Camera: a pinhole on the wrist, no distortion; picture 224 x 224 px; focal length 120.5 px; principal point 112.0 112.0 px. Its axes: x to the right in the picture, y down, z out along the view. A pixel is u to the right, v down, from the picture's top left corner.
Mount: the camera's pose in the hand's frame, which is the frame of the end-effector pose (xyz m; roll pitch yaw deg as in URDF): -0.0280 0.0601 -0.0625 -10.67 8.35 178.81
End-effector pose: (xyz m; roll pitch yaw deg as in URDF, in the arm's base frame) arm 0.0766 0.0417 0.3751 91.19 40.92 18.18
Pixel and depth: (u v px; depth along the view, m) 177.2 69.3 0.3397
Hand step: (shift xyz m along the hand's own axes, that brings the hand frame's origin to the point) -0.2604 0.1203 0.2631
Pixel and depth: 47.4 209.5 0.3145
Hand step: 0.0943 -0.2508 0.2212
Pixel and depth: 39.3 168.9 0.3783
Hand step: 0.1435 -0.1891 0.3057
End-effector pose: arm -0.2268 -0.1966 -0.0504 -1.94 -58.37 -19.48
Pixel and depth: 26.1 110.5 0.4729
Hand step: 0.2361 -0.0272 0.4473
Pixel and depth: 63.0 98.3 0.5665
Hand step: 0.1164 0.0155 0.5336
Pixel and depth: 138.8 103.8 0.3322
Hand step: -0.1499 0.0233 0.2539
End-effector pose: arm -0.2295 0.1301 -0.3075 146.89 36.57 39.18
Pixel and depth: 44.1 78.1 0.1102
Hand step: 0.0171 0.0692 0.0593
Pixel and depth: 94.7 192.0 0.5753
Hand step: -0.0281 -0.4219 0.4389
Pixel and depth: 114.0 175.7 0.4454
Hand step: -0.0990 -0.2523 0.3264
